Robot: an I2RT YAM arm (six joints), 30 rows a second.
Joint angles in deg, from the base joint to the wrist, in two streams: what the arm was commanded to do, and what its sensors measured. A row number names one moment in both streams.
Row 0, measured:
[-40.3 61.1 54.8 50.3 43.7 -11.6]
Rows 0 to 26, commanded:
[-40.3 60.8 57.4 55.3 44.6 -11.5]
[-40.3 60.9 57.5 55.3 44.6 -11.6]
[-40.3 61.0 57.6 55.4 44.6 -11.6]
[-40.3 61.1 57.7 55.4 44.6 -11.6]
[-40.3 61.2 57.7 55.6 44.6 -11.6]
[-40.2 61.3 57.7 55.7 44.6 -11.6]
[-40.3 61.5 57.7 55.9 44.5 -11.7]
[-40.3 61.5 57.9 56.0 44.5 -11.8]
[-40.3 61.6 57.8 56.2 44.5 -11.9]
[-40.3 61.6 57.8 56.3 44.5 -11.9]
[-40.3 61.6 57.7 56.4 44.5 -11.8]
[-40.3 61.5 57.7 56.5 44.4 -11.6]
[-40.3 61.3 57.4 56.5 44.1 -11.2]
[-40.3 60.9 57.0 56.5 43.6 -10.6]
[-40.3 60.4 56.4 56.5 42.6 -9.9]
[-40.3 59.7 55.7 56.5 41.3 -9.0]
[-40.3 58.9 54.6 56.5 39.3 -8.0]
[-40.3 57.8 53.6 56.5 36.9 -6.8]
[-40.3 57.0 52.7 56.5 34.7 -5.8]
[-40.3 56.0 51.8 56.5 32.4 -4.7]
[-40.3 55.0 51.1 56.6 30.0 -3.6]
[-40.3 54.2 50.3 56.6 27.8 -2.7]
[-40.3 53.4 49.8 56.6 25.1 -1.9]
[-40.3 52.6 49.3 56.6 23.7 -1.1]
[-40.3 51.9 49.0 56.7 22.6 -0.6]
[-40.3 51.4 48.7 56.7 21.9 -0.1]
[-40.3 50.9 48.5 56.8 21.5 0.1]
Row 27, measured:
[-40.1 54.7 48.9 50.5 30.0 -6.9]
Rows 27 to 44, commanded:
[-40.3 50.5 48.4 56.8 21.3 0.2]
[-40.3 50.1 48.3 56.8 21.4 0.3]
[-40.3 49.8 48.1 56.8 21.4 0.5]
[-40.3 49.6 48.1 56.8 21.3 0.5]
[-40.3 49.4 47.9 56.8 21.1 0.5]
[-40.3 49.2 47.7 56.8 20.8 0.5]
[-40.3 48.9 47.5 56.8 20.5 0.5]
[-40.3 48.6 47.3 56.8 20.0 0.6]
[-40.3 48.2 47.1 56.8 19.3 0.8]
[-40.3 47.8 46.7 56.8 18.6 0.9]
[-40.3 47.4 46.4 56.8 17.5 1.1]
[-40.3 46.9 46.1 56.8 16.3 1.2]
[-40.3 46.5 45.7 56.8 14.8 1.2]
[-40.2 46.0 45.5 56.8 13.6 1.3]
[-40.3 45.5 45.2 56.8 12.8 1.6]
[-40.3 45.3 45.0 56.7 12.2 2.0]
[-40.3 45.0 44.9 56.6 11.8 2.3]
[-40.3 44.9 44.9 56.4 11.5 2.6]
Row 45, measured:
[-40.7 47.4 45.2 52.3 17.2 -2.6]
